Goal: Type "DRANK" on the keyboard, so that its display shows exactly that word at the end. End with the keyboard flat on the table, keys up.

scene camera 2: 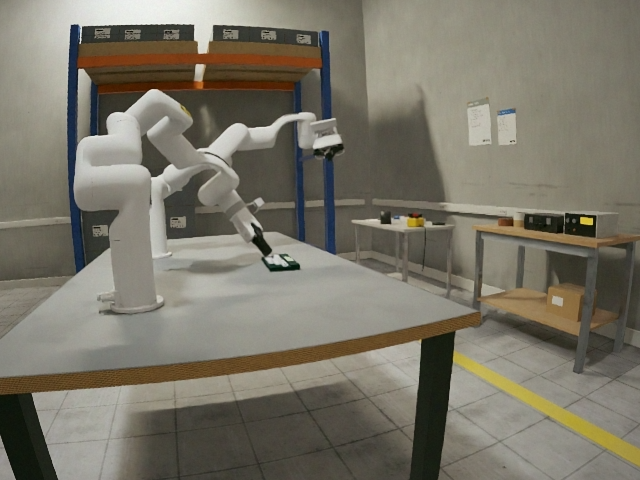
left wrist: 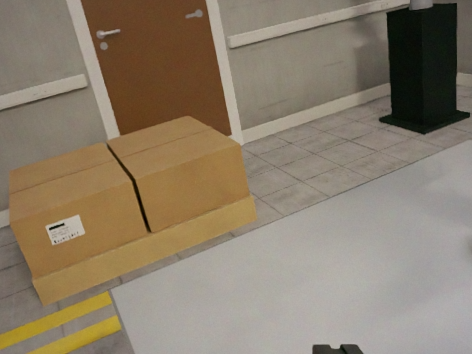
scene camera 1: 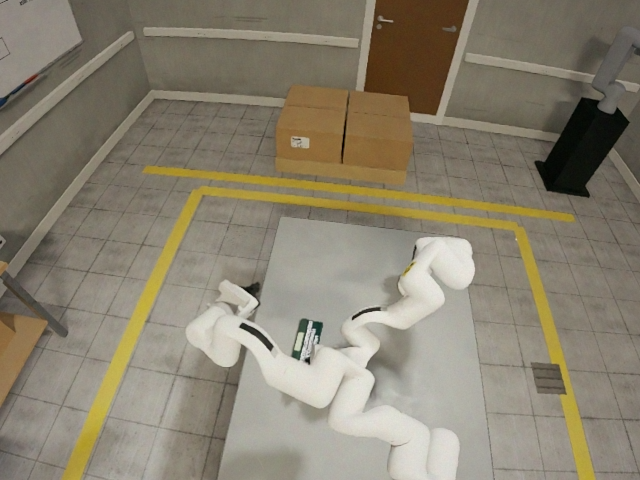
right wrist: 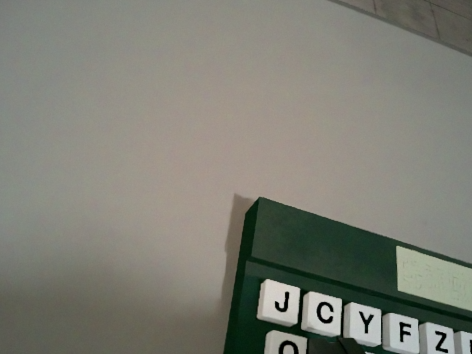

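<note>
The green keyboard (scene camera 1: pixel 310 336) (scene camera 2: pixel 290 266) (right wrist: pixel 320 235) lies flat on the grey table (scene camera 1: pixel 310 258) (scene camera 2: pixel 217 310) with its white keys up. In the right wrist view its top row shows J (right wrist: pixel 279 302), C (right wrist: pixel 322 314), Y (right wrist: pixel 362 324), F (right wrist: pixel 401 332) and Z (right wrist: pixel 436 339). The pale display (right wrist: pixel 435 276) (scene camera 1: pixel 299 339) bears faint marks that I cannot read. My right gripper (scene camera 2: pixel 268 254) (right wrist: pixel 337 346) is shut, its tips low over the second row, below C and Y, hiding keys there. My left gripper (scene camera 1: pixel 254 289) (scene camera 2: pixel 329 156) (left wrist: pixel 337 349) is shut and empty, raised high away from the keyboard.
In scene camera 1 the left arm (scene camera 1: pixel 305 379) reaches across above the table near the keyboard, and the right arm (scene camera 1: pixel 418 304) bends in from the right. Cardboard boxes (scene camera 1: pixel 315 129) (left wrist: pixel 185 175) stand on the floor beyond the table.
</note>
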